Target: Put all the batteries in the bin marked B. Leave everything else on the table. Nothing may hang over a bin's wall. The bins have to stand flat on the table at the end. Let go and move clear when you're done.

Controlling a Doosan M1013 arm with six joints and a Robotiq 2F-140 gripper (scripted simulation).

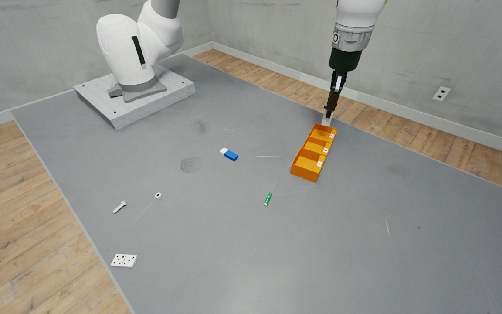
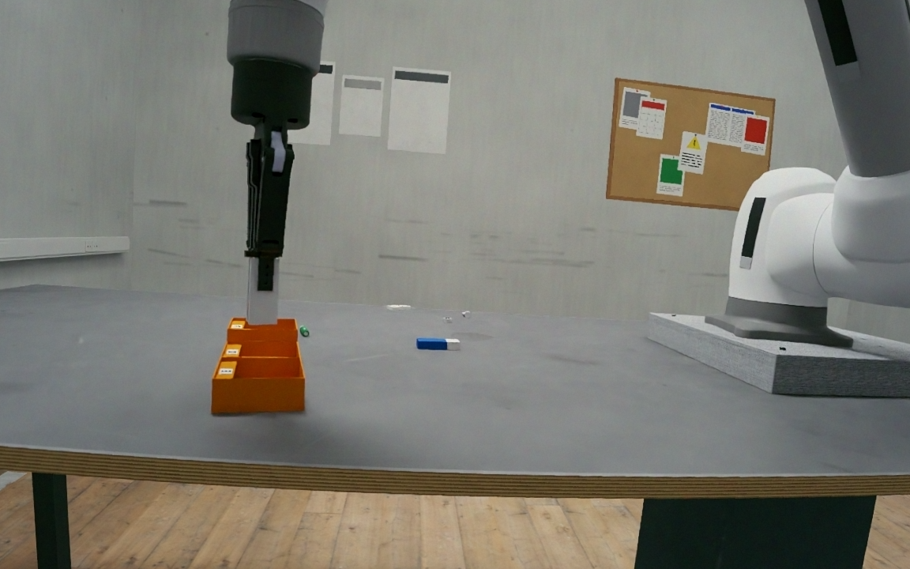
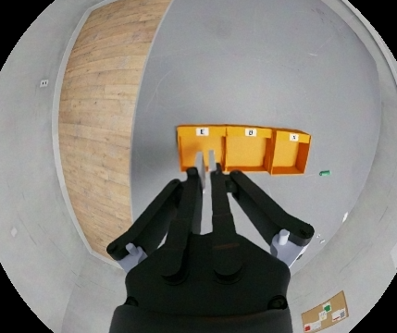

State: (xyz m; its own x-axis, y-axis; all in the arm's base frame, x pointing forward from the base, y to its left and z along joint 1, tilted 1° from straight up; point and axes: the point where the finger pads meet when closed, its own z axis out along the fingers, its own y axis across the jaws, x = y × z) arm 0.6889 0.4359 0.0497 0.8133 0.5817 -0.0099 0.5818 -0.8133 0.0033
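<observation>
Now: hand 90 mm short of the green battery, 320 mm to the left of it and 100 mm above it. Round my hand: orange bin row: 30 mm ahead, 70 mm to the right, 90 mm below; white eraser: 140 mm behind, 320 mm to the right, 100 mm below; nut: 110 mm behind, 570 mm to the right, 100 mm below.
</observation>
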